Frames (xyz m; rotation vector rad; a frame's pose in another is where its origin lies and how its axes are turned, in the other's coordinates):
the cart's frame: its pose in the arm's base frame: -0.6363 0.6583 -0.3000 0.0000 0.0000 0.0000
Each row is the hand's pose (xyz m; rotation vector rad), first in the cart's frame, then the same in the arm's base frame.
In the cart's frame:
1: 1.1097 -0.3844 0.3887 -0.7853 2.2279 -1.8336
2: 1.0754 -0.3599 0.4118 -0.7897 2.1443 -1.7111
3: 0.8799 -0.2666 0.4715 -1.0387 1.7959 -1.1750
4: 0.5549 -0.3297 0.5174 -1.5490 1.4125 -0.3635
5: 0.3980 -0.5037 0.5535 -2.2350 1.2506 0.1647
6: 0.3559 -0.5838 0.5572 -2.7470 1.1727 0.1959
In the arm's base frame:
1: 0.4734 0.2739 0.0887 -0.7853 2.2279 -1.8336
2: 0.4391 0.2984 0.1118 -0.7897 2.1443 -1.7111
3: 0.2436 0.3917 0.1715 -1.0387 1.7959 -1.1750
4: -0.0814 0.3286 0.2174 -1.5490 1.4125 -0.3635
5: -0.2383 0.1546 0.2535 -2.2350 1.2506 0.1647
6: -0.2804 0.0745 0.2572 -2.7470 1.1727 0.1959

